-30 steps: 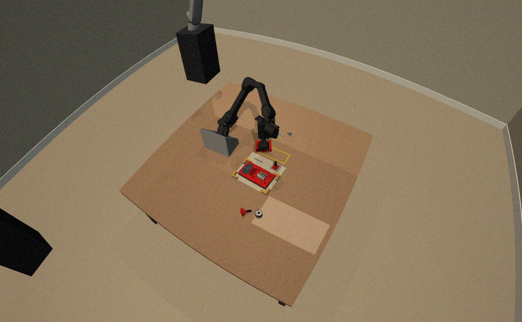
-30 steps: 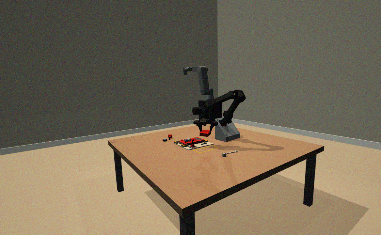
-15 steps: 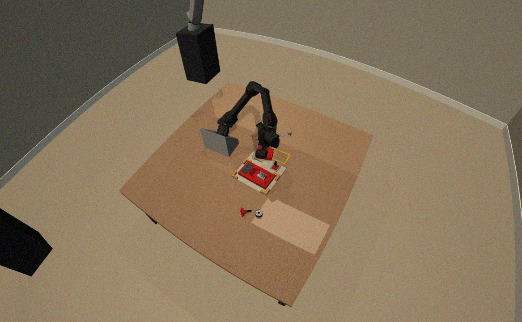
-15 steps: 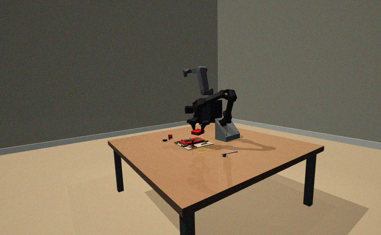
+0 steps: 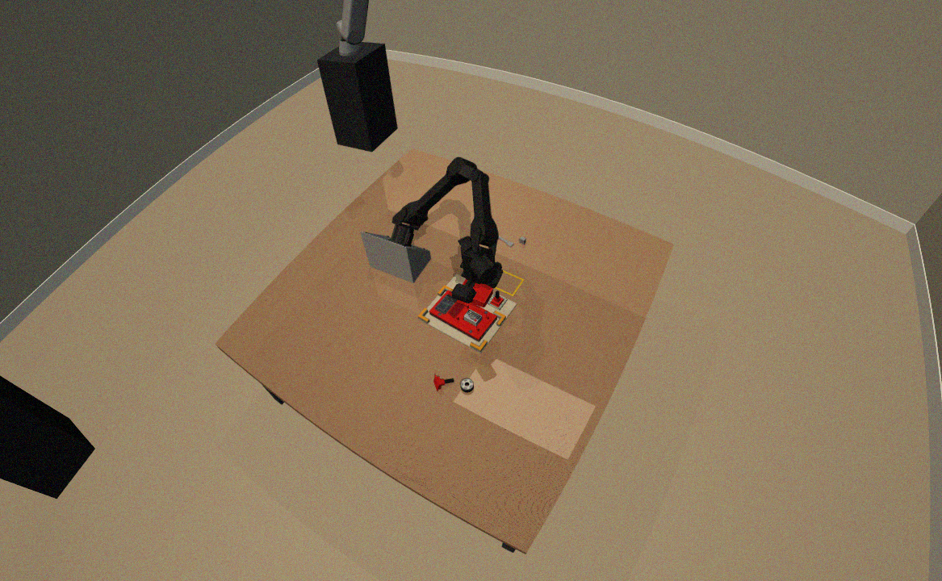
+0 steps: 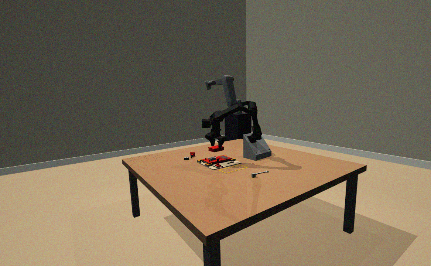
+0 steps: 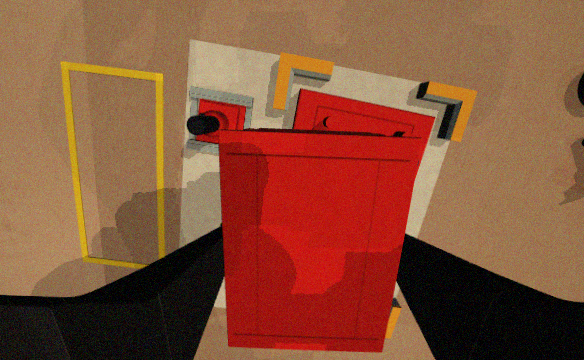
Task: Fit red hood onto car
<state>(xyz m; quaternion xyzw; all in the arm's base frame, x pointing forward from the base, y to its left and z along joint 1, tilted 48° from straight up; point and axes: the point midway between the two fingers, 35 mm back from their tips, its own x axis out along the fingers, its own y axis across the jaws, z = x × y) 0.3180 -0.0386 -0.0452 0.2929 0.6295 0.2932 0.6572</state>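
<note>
My gripper tip is 2 cm past the pale jig plate, 2 cm to the left of it and 10 cm above it. The rest, counted from my gripper tip: red hood: 1 cm above; round part: 10 cm ahead, 26 cm to the right, 10 cm below.
</note>
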